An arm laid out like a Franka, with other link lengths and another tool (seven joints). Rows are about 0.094 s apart.
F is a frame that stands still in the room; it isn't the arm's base.
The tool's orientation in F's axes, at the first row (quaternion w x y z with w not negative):
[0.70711 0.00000 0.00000 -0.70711]
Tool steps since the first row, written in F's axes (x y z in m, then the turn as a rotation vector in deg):
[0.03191 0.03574 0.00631 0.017 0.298 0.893]
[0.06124 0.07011 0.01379 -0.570 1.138 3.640]
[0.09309 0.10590 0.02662 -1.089 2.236 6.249]
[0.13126 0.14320 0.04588 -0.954 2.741 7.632]
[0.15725 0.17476 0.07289 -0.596 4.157 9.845]
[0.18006 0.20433 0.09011 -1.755 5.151 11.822]
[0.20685 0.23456 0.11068 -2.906 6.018 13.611]
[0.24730 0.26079 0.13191 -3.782 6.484 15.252]
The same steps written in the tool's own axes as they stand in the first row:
[-0.03574 0.03191 0.00631 -0.298 0.017 0.893]
[-0.07011 0.06124 0.01379 -1.138 -0.570 3.640]
[-0.10590 0.09309 0.02662 -2.236 -1.089 6.249]
[-0.14320 0.13126 0.04588 -2.741 -0.954 7.632]
[-0.17476 0.15725 0.07289 -4.157 -0.596 9.845]
[-0.20433 0.18006 0.09011 -5.151 -1.755 11.822]
[-0.23456 0.20685 0.11068 -6.018 -2.906 13.611]
[-0.26079 0.24730 0.13191 -6.484 -3.782 15.252]

